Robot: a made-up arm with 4 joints. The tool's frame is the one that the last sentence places.
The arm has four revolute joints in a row. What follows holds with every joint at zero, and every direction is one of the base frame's. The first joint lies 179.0 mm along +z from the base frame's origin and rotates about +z. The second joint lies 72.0 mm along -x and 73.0 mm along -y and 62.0 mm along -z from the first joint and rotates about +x. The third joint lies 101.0 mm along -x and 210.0 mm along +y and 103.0 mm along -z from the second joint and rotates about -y. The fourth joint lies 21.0 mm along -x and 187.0 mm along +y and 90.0 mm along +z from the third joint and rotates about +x. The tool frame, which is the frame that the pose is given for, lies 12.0 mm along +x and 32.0 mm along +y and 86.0 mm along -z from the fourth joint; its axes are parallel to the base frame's.
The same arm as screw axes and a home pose.
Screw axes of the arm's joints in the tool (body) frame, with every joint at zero. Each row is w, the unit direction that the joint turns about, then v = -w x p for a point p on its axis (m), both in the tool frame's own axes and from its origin. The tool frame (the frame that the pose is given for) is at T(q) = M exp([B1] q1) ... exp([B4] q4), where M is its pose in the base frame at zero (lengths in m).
B1 = (0, 0, 1, -0.3560, -0.1820, 0.0000)
B2 = (1, 0, 0, 0.0000, 0.0990, 0.4290)
B3 = (0, -1, 0, -0.0040, 0.0000, -0.0090)
B4 = (1, 0, 0, 0.0000, 0.0860, 0.0320)
M =
1 0 0 -0.1820
0 1 0 0.3560
0 0 1 0.0180
0 0 0 1

